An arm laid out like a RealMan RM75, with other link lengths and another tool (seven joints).
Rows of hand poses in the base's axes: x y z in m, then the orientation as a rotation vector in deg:
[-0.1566, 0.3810, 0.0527, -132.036, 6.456, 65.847]
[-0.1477, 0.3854, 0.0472, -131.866, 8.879, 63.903]
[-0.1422, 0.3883, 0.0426, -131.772, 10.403, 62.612]
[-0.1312, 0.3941, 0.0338, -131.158, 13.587, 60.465]
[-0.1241, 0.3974, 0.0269, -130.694, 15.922, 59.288]
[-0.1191, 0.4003, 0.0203, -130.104, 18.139, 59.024]
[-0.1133, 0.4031, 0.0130, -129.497, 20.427, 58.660]
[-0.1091, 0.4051, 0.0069, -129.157, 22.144, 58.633]
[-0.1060, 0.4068, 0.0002, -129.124, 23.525, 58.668]
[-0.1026, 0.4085, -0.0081, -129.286, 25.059, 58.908]
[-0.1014, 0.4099, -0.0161, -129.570, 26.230, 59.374]
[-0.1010, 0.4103, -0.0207, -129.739, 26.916, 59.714]
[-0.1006, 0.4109, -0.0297, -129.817, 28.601, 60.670]
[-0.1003, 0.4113, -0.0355, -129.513, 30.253, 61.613]
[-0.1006, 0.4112, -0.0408, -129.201, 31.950, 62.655]
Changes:
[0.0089, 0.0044, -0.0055, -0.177, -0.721, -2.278]
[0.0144, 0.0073, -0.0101, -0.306, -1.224, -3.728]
[0.0254, 0.0131, -0.0189, -0.434, -1.796, -6.699]
[0.0325, 0.0164, -0.0258, -0.666, -1.947, -8.732]
[0.0375, 0.0193, -0.0324, -1.007, -1.476, -10.397]
[0.0433, 0.0221, -0.0397, -1.366, -1.049, -12.142]
[0.0475, 0.0241, -0.0458, -1.811, -0.596, -13.309]
[0.0506, 0.0258, -0.0525, -2.393, -0.263, -14.126]
[0.0540, 0.0275, -0.0608, -3.261, 0.182, -14.871]
[0.0552, 0.0289, -0.0688, -4.132, 0.661, -15.262]
[0.0556, 0.0293, -0.0734, -4.662, 0.984, -15.460]
[0.0560, 0.0299, -0.0824, -5.729, 1.954, -16.028]
[0.0563, 0.0303, -0.0882, -6.481, 3.019, -16.724]
[0.0560, 0.0302, -0.0935, -7.290, 4.159, -17.396]

